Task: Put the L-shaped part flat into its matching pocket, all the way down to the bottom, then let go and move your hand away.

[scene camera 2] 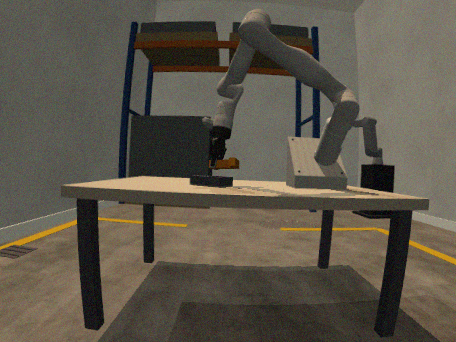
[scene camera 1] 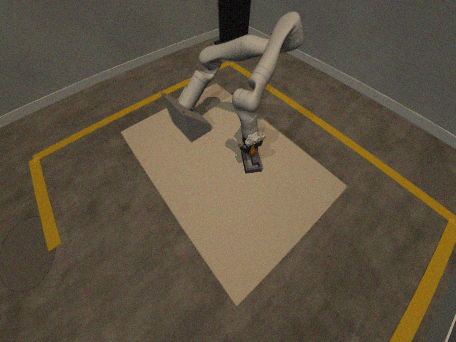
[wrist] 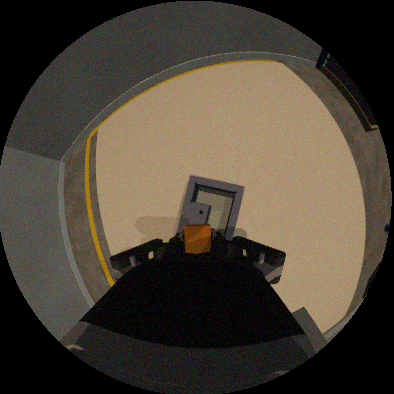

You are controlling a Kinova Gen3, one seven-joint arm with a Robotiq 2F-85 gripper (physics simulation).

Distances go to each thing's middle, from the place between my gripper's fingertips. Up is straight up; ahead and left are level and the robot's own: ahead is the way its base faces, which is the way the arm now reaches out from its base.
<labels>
Right now my hand is 4 cm past the orange L-shaped part (wrist: 196, 236), 2 cm to the right of it and 2 cm below it. Round my hand: dark grey pocket block (wrist: 206, 200) 1 cm ahead, 1 cm to the right, 5 cm below.
</labels>
